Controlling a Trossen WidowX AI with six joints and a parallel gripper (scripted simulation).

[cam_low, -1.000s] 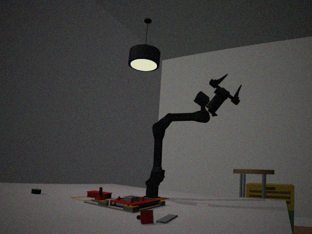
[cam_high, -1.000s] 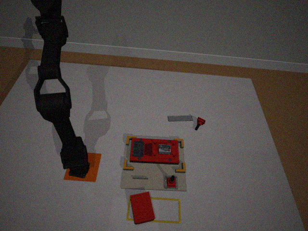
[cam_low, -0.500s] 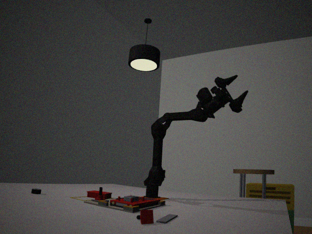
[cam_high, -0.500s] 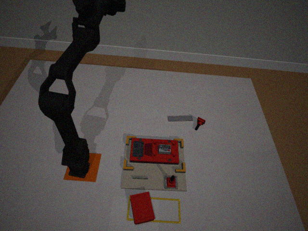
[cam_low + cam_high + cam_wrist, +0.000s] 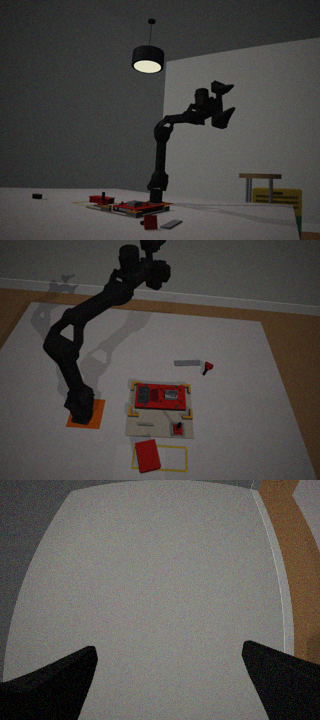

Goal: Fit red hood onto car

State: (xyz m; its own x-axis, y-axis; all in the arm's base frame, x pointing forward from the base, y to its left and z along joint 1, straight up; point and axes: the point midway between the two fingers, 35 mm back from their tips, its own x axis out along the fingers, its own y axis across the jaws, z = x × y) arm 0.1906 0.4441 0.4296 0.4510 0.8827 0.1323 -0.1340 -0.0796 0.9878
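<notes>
Right now my gripper tip is 6 cm short of the red hood, 57 cm to the left of it and 42 cm above it. Round my gripper tip: jig plate 8 cm ahead, 37 cm to the right, 43 cm below.
</notes>
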